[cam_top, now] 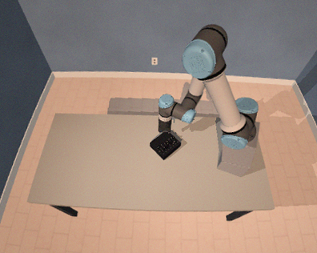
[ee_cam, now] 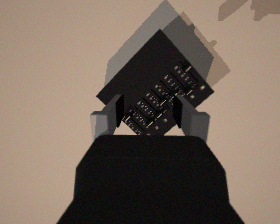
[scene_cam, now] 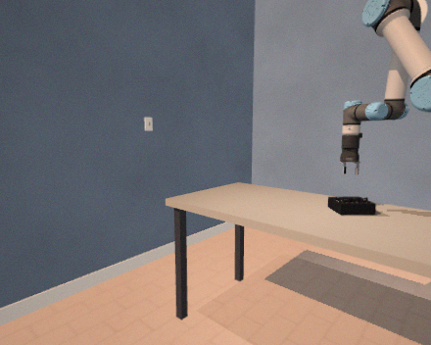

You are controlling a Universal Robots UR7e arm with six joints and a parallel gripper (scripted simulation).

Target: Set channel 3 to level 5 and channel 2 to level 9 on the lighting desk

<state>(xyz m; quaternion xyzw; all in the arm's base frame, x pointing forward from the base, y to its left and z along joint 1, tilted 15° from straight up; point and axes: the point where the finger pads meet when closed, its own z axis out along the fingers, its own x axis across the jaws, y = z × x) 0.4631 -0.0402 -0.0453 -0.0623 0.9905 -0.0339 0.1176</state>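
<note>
My hand is 30 mm past the channel 3 fader cap, 50 mm to the right of it and 130 mm above it. From my hand the other things lie so: channel 1 fader cap (30 mm ahead, 60 mm to the left, 130 mm below); channel 4 fader cap (30 mm behind, 20 mm to the left, 130 mm below); channel 5 fader cap (50 mm behind, 10 mm to the left, 130 mm below).
</note>
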